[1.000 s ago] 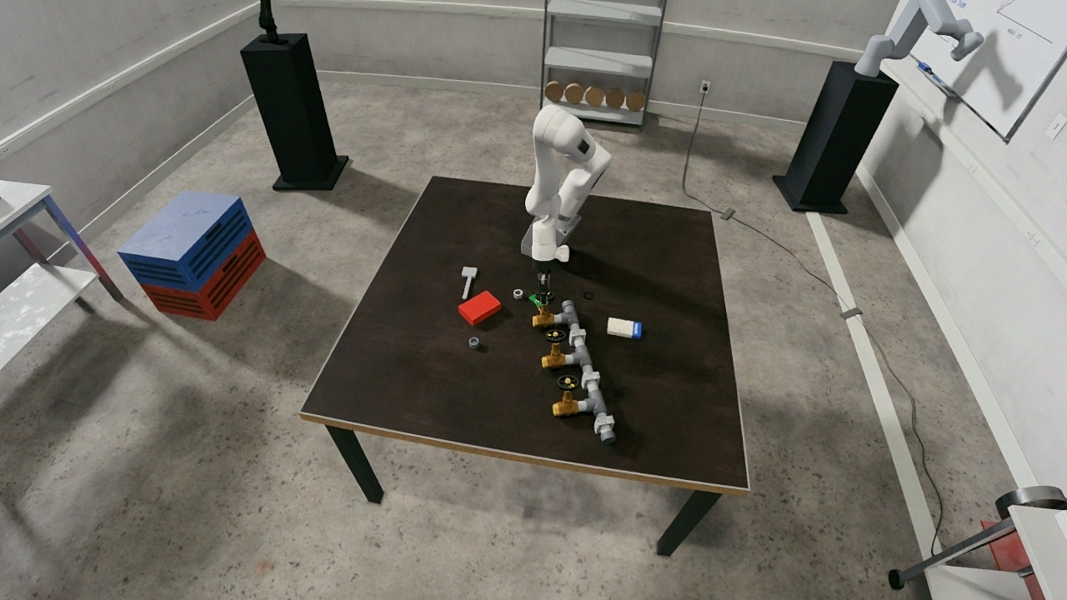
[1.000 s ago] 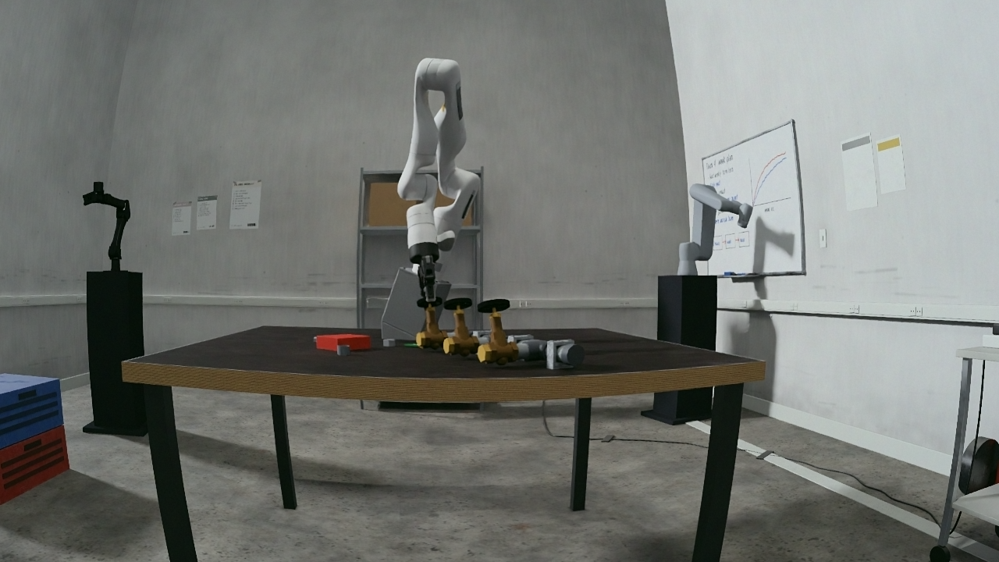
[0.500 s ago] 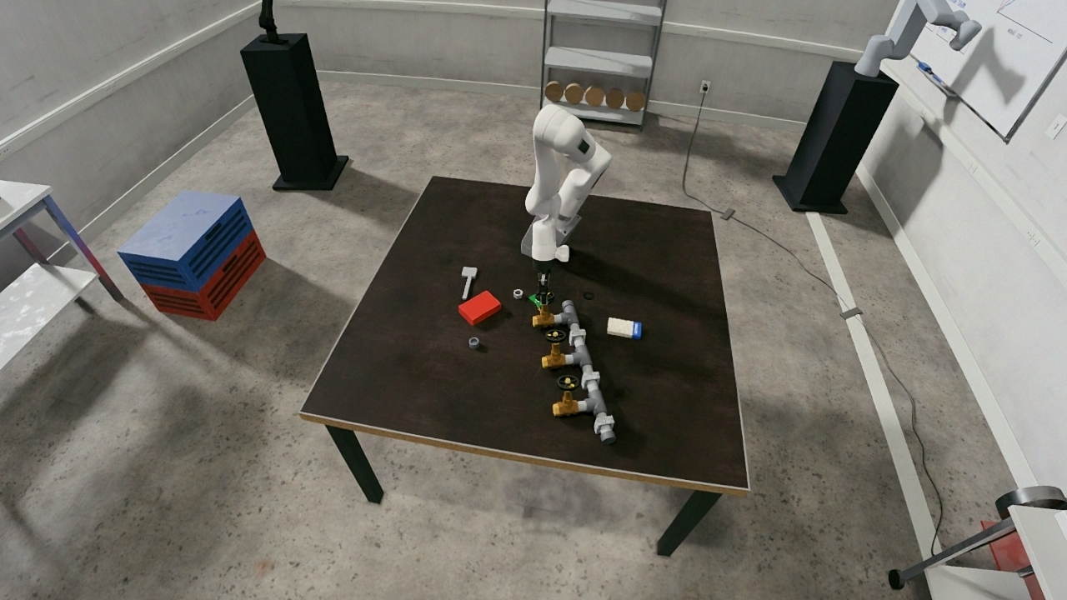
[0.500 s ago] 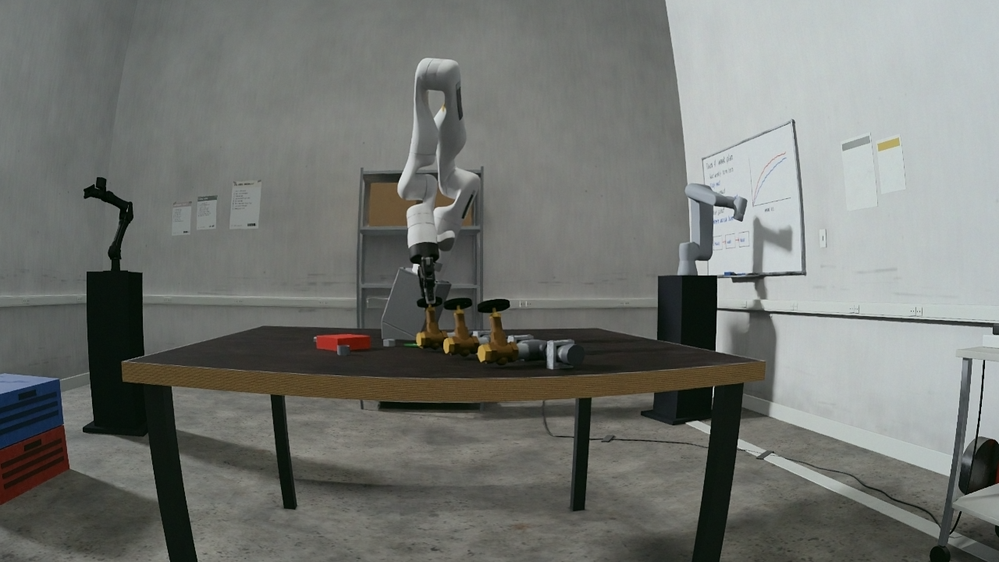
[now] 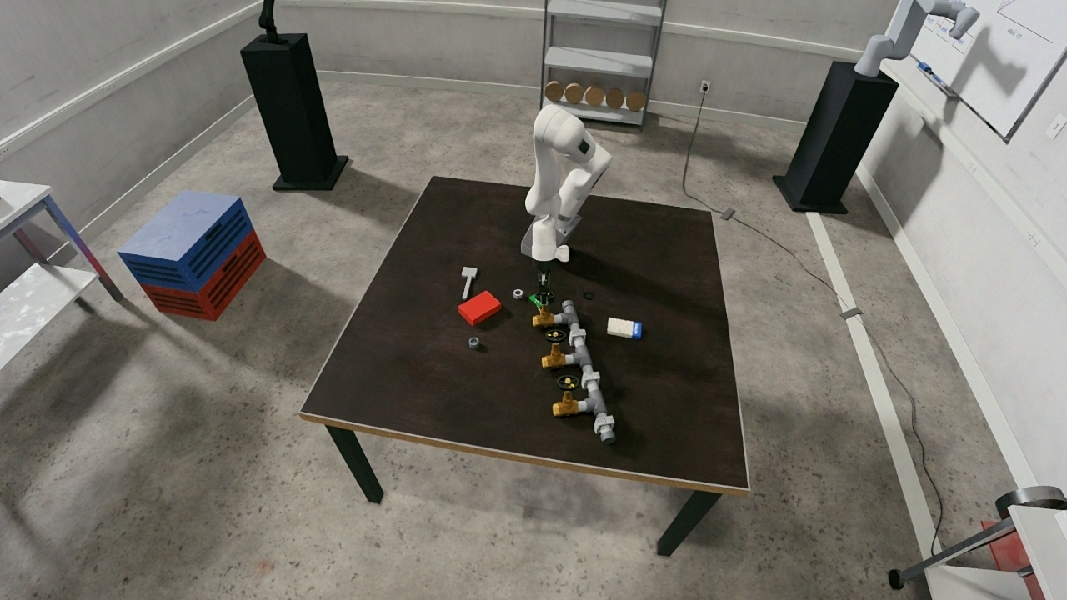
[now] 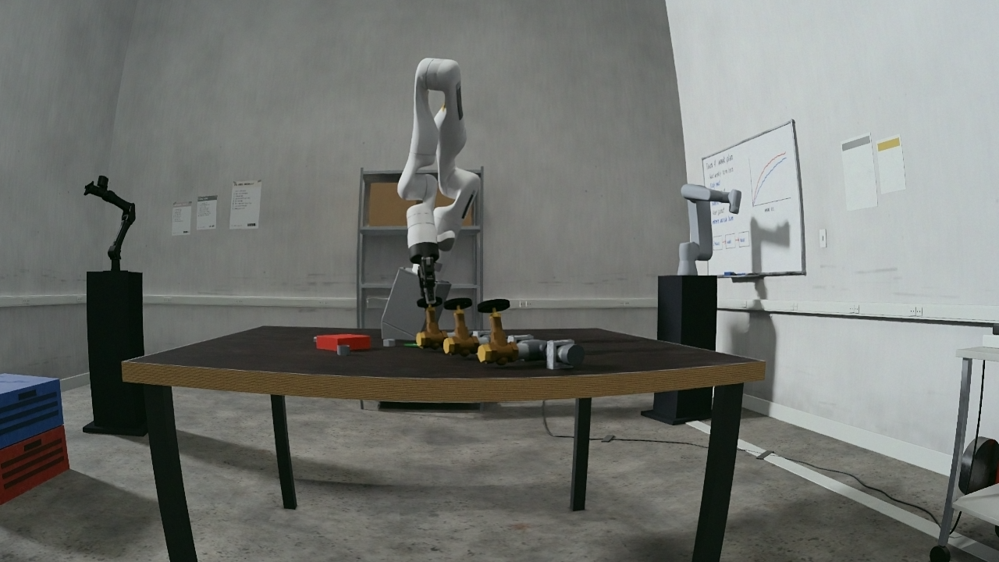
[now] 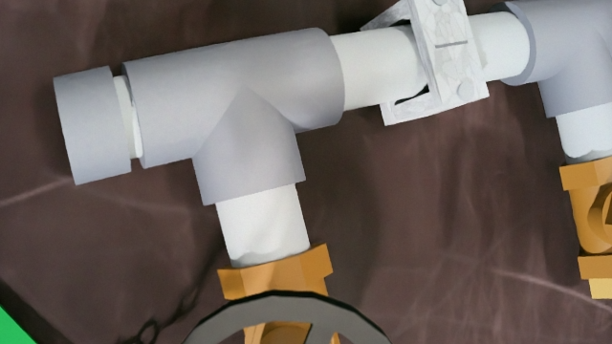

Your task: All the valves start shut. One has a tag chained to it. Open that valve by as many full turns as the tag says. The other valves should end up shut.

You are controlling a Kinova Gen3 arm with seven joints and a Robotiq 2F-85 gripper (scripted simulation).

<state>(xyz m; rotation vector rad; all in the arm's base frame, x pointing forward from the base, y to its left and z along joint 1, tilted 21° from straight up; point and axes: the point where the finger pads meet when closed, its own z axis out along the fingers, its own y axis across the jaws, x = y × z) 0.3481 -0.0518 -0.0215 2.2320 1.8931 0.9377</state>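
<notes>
Now: the green tag 9 cm behind my hand, 2 cm to the right of it and 11 cm below it. The rest, counted from my hand: white-and-blue box 4 cm ahead, 27 cm to the left, 11 cm below; then red block 3 cm behind, 22 cm to the right, 10 cm below; then small grey ring 12 cm ahead, 22 cm to the right, 11 cm below.
</notes>
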